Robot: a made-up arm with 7 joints.
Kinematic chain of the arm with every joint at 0, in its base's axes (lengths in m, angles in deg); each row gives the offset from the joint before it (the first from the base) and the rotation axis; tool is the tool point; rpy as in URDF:
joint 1: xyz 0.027 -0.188 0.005 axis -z
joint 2: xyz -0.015 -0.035 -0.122 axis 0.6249 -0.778 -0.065
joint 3: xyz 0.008 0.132 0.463 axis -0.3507 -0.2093 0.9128
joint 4: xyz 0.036 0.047 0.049 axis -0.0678 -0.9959 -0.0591
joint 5: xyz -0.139 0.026 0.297 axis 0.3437 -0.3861 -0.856
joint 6: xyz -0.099 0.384 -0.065 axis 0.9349 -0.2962 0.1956
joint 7: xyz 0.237 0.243 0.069 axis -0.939 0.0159 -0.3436
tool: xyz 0.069 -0.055 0.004 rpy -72 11.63 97.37
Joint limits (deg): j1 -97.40..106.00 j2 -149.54..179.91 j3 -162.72..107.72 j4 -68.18..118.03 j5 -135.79..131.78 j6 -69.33..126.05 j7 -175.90..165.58
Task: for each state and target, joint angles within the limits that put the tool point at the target. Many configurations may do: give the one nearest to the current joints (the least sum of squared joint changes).
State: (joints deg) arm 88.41 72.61 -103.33 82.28 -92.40 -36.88 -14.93
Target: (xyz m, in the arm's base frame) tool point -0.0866 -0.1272 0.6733
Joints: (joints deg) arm 84.40 73.95 -116.37 60.45 -78.24 -17.76 -12.50
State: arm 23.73 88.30 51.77 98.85 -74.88 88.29 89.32
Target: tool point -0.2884 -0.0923 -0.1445
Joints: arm -6.09 63.45 33.35 114.18 -75.84 126.05 84.87
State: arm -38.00 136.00 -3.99 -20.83 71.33 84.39 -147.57
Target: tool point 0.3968 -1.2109 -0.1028
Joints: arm -41.89 111.51 -35.53 -68.18 64.02 97.30 -146.17
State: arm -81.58 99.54 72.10 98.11 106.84 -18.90 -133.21
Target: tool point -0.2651 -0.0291 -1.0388
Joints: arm -77.28 150.51 52.77 101.75 91.36 -5.41 -136.82
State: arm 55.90 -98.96 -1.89 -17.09 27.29 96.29 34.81
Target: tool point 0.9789 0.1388 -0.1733
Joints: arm 40.53 -87.30 7.20 0.74 24.25 121.97 39.16
